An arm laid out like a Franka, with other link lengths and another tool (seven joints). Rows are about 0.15 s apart.
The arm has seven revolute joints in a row. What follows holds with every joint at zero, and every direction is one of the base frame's. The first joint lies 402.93 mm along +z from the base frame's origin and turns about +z. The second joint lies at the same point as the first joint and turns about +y. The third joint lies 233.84 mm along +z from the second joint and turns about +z. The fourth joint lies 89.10 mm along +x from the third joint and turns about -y. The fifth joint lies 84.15 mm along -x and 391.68 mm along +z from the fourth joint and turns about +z. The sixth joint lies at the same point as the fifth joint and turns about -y. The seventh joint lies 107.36 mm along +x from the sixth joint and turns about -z. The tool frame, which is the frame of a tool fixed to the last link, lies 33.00 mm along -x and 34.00 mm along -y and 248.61 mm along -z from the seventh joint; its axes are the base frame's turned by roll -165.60, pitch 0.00 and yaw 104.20 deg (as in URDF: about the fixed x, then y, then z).
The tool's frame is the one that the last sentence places.
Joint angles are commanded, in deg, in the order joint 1, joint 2, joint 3, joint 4, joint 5, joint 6, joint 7. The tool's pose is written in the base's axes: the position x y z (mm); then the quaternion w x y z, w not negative. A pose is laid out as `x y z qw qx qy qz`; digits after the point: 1 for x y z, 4 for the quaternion.
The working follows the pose.
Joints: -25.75 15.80 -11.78 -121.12 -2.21 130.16 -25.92
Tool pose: 394.3 -380.4 124.8 0.1361 -0.6662 -0.7199 0.1391
Where each joint sits with the arm in this pose, in the base's axes (m; each line is computed from the numbers above, not from the rounded line before):
joint 1: 0.0000 0.0000 0.4029
joint 2: 0.0000 0.0000 0.4029
joint 3: 0.0573 -0.0277 0.6279
joint 4: 0.1250 -0.0805 0.6042
joint 5: 0.3808 -0.2898 0.3778
joint 6: 0.3808 -0.2898 0.3778
joint 7: 0.4671 -0.3525 0.3655
the tool: 0.3943 -0.3804 0.1248

